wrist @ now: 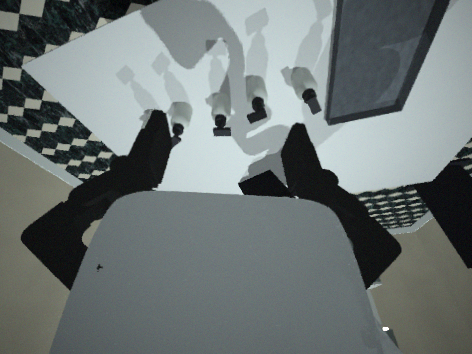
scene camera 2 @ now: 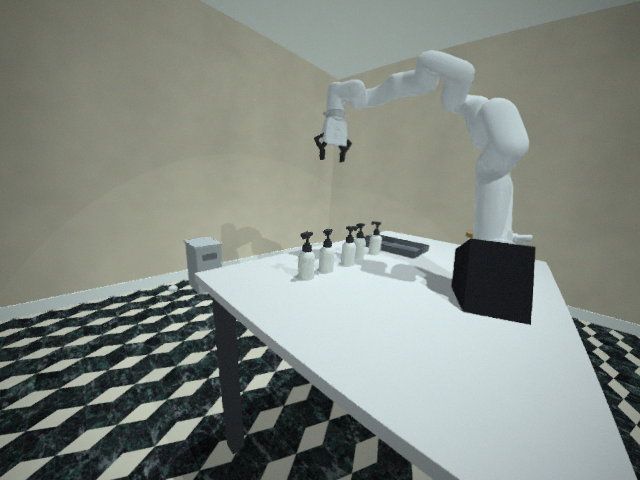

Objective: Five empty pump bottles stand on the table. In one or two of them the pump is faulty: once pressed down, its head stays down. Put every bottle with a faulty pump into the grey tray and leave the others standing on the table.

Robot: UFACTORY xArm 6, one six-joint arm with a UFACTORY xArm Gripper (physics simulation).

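Frame: origin at the arm's base, x ahead, y left, z up, level; millimetres.
Seen in the pictures: gripper, fingertip midpoint: (wrist: pixel 229 133) (scene camera 2: pixel 332 160); arm's base at its link origin: (scene camera 2: pixel 490 247).
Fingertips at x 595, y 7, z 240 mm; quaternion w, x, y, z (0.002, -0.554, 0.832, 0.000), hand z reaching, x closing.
Offsets run from my fingertips to a thing's middle. Level surfaces: height alone.
Five white pump bottles with black pumps stand upright in a loose row: the first @(dx -169, dy +294, dz -311 mm) (scene camera 2: pixel 306 264) at the left end, the second @(dx -172, dy +203, dz -311 mm) (scene camera 2: pixel 326 258) (wrist: pixel 181 113), the third @(dx -179, dy +87, dz -311 mm) (scene camera 2: pixel 348 253) (wrist: pixel 221 105), the fourth @(dx -161, dy -12, dz -311 mm) (scene camera 2: pixel 359 249) (wrist: pixel 256 89), and the fifth @(dx -172, dy -127, dz -311 mm) (scene camera 2: pixel 375 243) (wrist: pixel 303 80) nearest the tray. All five heads look raised in the scene view. The grey tray @(dx -177, dy -301, dz -366 mm) (scene camera 2: pixel 395 251) (wrist: pixel 365 116) lies beside the fifth bottle. My gripper (scene camera 2: pixel 331 160) (wrist: pixel 229 133) is open and empty, high above the row. Its left finger hides most of the first bottle in the wrist view.
A large black box (scene camera 2: pixel 498 281) stands on the white table @(dz -381 mm) (scene camera 2: pixel 372 330), in front of the arm's base. A grey cabinet (scene camera 2: pixel 202 258) stands on the floor beyond the table's left corner. The arm's shadow falls across the table around the bottles.
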